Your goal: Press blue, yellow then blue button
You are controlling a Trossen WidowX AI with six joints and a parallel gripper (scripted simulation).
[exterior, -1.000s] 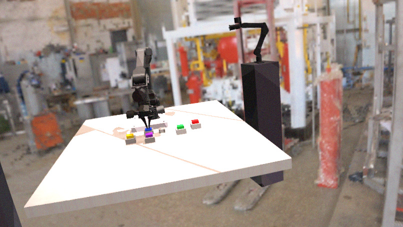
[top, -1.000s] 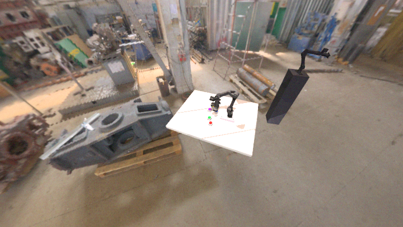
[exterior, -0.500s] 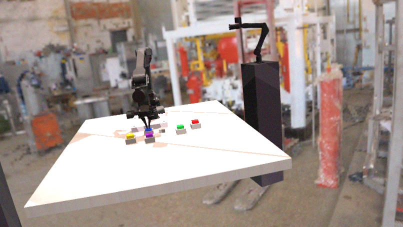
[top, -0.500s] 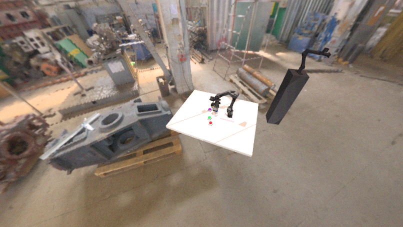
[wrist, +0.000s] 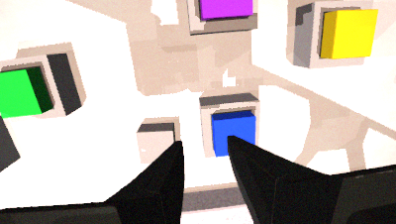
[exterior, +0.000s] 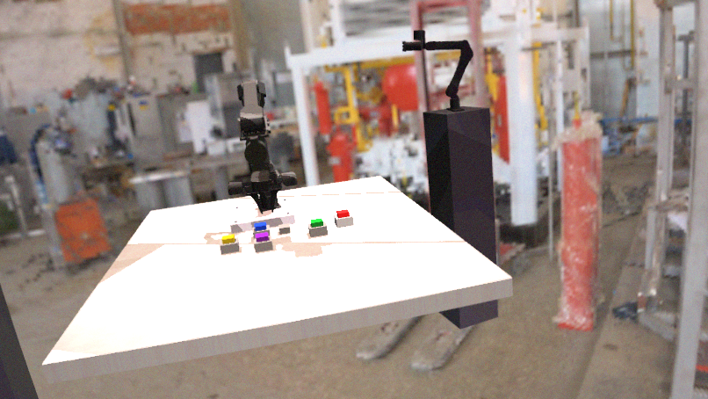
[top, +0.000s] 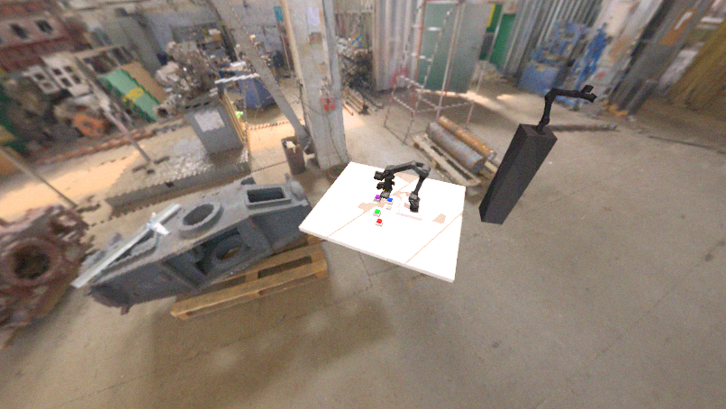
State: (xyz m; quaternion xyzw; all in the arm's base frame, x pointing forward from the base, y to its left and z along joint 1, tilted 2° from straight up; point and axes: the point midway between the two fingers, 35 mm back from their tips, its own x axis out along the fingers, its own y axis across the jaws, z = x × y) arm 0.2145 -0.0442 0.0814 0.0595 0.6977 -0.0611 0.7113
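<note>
The blue button is 20 mm behind my gripper tip, 20 mm to the right of it and 40 mm below it. Also, from my gripper tip: small grey block (20 mm behind, 40 mm to the left, 60 mm below); yellow button (30 mm ahead, 120 mm to the right, 40 mm below); purple button (80 mm ahead, 40 mm to the right, 40 mm below).
</note>
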